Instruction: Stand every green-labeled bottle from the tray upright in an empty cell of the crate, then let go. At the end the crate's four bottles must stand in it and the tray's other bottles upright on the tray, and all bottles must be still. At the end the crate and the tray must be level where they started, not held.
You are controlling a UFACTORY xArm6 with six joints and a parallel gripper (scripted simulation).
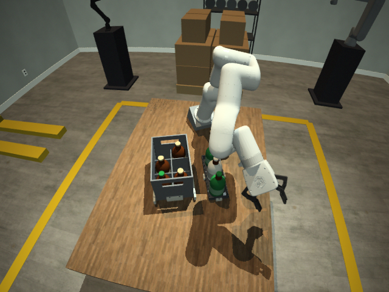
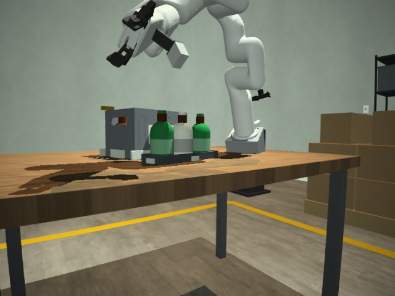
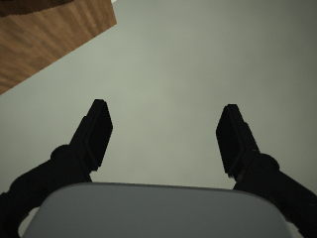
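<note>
Right now my hand is 270 mm past the white-labeled bottle, 210 mm to the left of it and 190 mm above it. From my hand the other things lie so: tray (270 mm behind, 260 mm below, 210 mm to the right); grey crate (430 mm to the right, 240 mm behind, 190 mm below).
</note>
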